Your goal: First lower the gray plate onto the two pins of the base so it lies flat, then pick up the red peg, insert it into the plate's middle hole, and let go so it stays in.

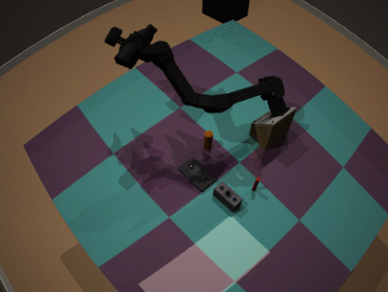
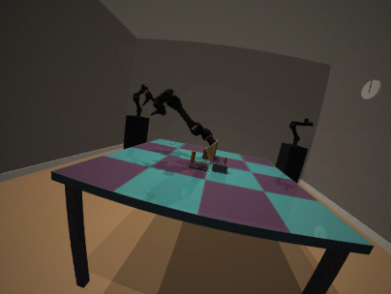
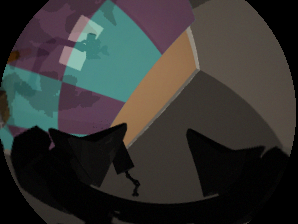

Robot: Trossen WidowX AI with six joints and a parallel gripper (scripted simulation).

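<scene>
The gray plate is 56 cm to the left of my gripper tip, 27 cm below it and 5 cm ahead of it. The rest, counted from my gripper tip: red peg: 60 cm to the left, 27 cm below, 5 cm behind; orange peg-like object: 36 cm to the left, 27 cm below, 6 cm behind; base: 42 cm to the left, 30 cm below, 4 cm ahead.
</scene>
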